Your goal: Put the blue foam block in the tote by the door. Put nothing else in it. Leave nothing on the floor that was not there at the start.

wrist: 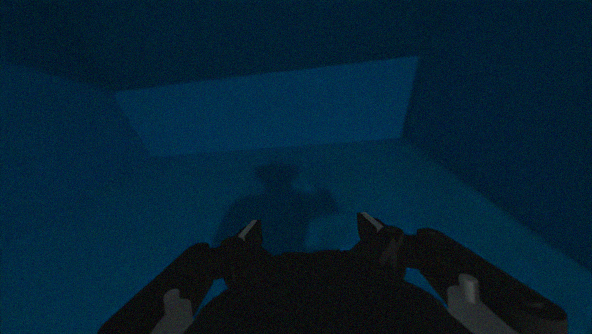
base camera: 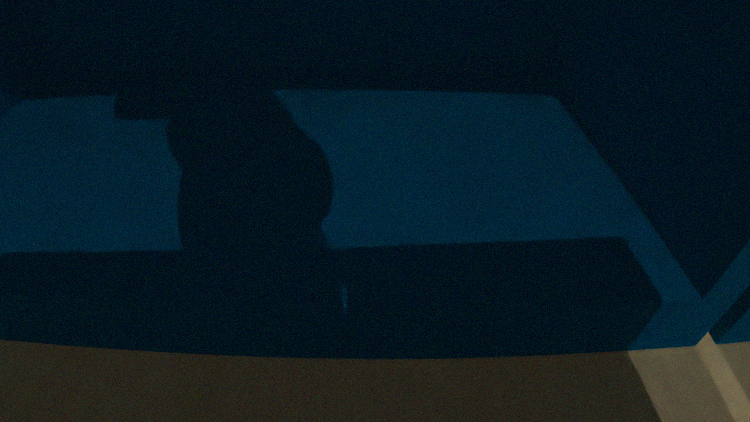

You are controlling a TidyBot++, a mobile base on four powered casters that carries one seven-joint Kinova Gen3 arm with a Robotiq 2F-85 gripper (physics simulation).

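Frame: origin at the arm's base, x down, y ahead, z right, level; metres.
Where they show: gripper, between the fingertips: (wrist: 308, 226).
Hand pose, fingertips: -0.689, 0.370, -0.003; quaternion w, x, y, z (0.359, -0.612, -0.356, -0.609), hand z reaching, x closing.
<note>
After its pixels a point has its place, as x, y, z.
A large blue surface (base camera: 461, 167) {0.320, 0.490, 0.112} fills most of the dim base view, crossed by dark shadows; it looks like the outside of a blue tote, very close. In the wrist view I look down into a blue, box-like space, which seems to be the tote (wrist: 270, 112) {-0.705, 0.769, -0.085}, with a lit far wall, side walls and a bottom. My gripper (wrist: 308, 226) {-0.689, 0.370, -0.003} is open and empty, pointing into this space, its shadow on the bottom. A slightly lighter blue patch lies beyond and between the fingertips; I cannot tell whether it is the foam block or light. The gripper does not show in the base view.
Brown-grey floor (base camera: 314, 388) {0.397, 0.283, -0.043} runs along the bottom of the base view, with a brighter lit strip at the right. The side wall (wrist: 520, 125) {-0.712, 0.494, 0.297} rises at the right of the wrist view. The door cannot be made out.
</note>
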